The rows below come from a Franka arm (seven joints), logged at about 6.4 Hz.
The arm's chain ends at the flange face. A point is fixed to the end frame.
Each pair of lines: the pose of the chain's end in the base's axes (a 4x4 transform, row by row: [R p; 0 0 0 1], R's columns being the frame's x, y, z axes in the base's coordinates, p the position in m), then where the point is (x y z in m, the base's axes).
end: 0.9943 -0.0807 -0.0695 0.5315; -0.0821 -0.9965 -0.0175 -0.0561; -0.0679 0.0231 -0.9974 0.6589; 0 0 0 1
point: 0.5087 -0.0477 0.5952
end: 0.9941 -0.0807 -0.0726 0.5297; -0.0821 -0.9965 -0.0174 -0.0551; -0.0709 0.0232 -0.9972 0.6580; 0 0 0 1
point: 0.5067 -0.0467 0.5943
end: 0.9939 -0.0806 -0.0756 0.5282; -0.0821 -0.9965 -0.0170 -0.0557; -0.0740 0.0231 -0.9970 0.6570; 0 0 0 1
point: 0.5050 -0.0473 0.5934
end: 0.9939 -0.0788 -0.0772 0.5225; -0.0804 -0.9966 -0.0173 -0.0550; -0.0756 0.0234 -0.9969 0.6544; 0 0 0 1
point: 0.4992 -0.0466 0.5909
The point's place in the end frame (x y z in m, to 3 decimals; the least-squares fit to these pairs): -0.019 -0.008 0.065
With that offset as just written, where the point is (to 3 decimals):
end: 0.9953 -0.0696 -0.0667 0.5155; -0.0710 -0.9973 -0.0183 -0.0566; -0.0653 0.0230 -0.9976 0.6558; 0 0 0 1
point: 0.493 -0.048 0.592
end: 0.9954 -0.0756 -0.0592 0.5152; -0.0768 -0.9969 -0.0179 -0.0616; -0.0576 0.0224 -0.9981 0.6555; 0 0 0 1
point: 0.493 -0.053 0.592
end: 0.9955 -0.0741 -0.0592 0.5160; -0.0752 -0.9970 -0.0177 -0.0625; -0.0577 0.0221 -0.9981 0.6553; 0 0 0 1
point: 0.494 -0.054 0.591
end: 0.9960 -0.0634 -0.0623 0.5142; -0.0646 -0.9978 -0.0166 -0.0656; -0.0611 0.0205 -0.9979 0.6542; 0 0 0 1
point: 0.492 -0.057 0.590
